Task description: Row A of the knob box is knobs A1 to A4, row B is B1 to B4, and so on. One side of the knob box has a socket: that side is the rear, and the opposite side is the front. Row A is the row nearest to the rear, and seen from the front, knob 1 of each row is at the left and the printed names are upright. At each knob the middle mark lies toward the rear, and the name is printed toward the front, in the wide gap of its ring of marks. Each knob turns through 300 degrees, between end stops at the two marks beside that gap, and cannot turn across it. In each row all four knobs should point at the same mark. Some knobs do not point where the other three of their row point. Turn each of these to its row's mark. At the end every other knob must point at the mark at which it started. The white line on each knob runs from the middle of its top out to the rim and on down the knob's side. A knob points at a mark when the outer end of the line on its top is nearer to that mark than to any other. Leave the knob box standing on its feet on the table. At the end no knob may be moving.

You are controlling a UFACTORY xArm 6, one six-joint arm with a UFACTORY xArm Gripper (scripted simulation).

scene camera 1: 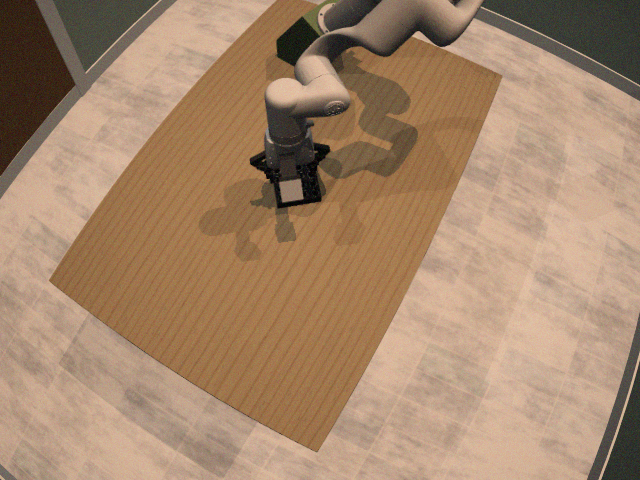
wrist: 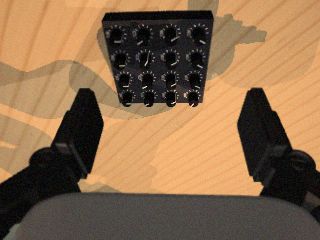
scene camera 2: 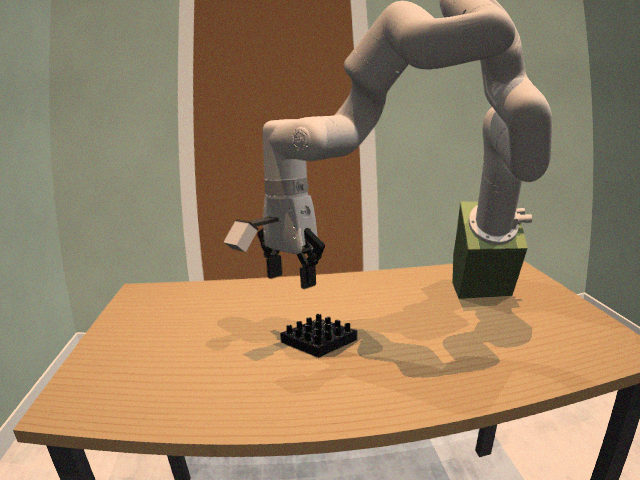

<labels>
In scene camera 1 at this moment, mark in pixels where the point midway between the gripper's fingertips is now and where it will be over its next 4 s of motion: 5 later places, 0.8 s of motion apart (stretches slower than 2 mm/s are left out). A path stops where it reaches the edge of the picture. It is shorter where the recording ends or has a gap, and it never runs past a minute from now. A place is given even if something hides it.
My gripper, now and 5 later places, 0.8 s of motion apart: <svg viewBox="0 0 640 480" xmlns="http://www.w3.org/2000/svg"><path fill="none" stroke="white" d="M291 174L290 166L288 155L285 155L280 155L276 154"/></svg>
</labels>
